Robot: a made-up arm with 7 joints.
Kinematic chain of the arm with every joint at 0, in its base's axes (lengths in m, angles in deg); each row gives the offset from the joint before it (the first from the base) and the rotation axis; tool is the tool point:
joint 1: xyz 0 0 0.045 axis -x
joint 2: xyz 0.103 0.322 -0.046 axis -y
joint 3: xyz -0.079 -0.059 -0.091 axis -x
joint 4: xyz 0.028 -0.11 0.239 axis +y
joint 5: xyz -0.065 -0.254 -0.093 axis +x
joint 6: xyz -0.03 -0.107 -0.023 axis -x
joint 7: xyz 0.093 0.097 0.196 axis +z
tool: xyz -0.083 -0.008 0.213
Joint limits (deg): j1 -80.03..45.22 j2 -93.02..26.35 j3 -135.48..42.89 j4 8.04..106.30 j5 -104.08..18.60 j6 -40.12..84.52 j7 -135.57..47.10
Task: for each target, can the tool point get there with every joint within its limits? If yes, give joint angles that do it. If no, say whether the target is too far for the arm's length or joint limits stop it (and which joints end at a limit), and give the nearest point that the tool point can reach.
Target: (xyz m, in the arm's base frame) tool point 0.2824 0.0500 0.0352
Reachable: yes | joints 29.21 -28.63 -39.84 86.93 -74.89 -29.20 -45.04
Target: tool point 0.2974 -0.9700 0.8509
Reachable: no: joint limits stop it (at a limit: joint 3, joint 4, joint 6) | nearest point 0.2147 -0.5408 0.4943 | short by 0.564 m
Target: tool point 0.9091 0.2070 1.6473
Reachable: no: too far | nearest point 0.4350 0.0814 0.6750 | short by 1.089 m
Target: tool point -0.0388 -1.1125 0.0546
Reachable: no: joint limits stop it (at a limit: joint 1, joint 5, joint 6) | nearest point -0.0010 -0.7474 -0.0342 | short by 0.378 m
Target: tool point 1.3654 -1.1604 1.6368
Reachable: no: too far | nearest point 0.5074 -0.3507 0.5260 | short by 1.620 m
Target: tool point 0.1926 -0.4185 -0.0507
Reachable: yes | joints 30.10 0.11 -80.61 19.73 -33.49 -27.22 -117.32
